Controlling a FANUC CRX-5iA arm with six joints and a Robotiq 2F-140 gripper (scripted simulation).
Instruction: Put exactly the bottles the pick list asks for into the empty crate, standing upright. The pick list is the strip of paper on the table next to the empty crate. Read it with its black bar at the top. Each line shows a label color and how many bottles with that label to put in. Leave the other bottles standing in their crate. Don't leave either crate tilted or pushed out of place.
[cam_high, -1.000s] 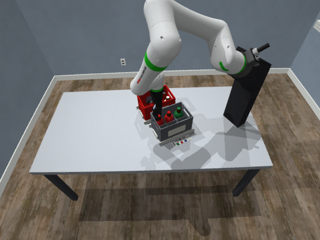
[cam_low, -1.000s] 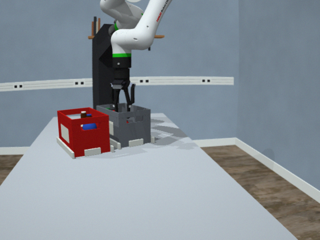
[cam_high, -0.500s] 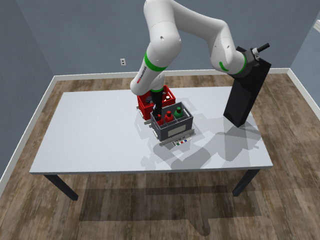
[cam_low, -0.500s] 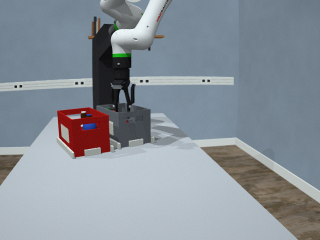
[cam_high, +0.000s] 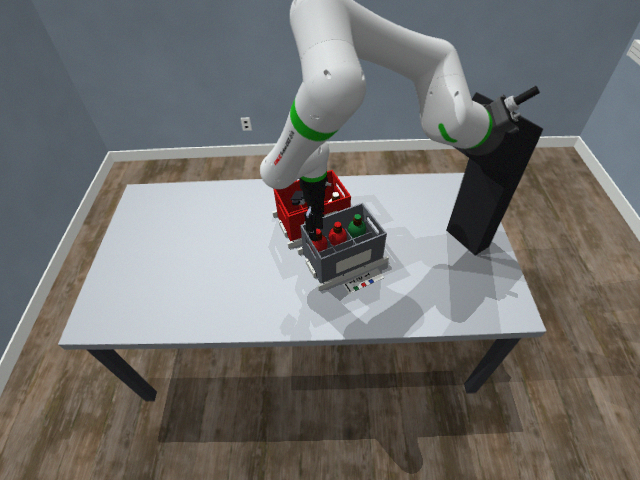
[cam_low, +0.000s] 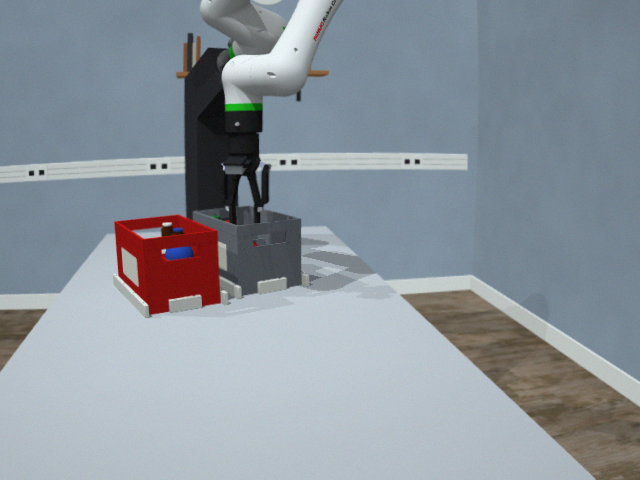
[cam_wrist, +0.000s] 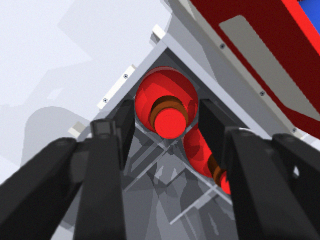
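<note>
Now: hand 16 cm to the left of the blue-label bottle, 9 cm above it and 5 cm short of it. Also, from my hand: red bottle (9 cm below, 7 cm behind, 6 cm to the right); grey crate (10 cm below, 10 cm behind, 3 cm to the right); green-label bottle (13 cm behind, 12 cm to the right, 9 cm below).
</note>
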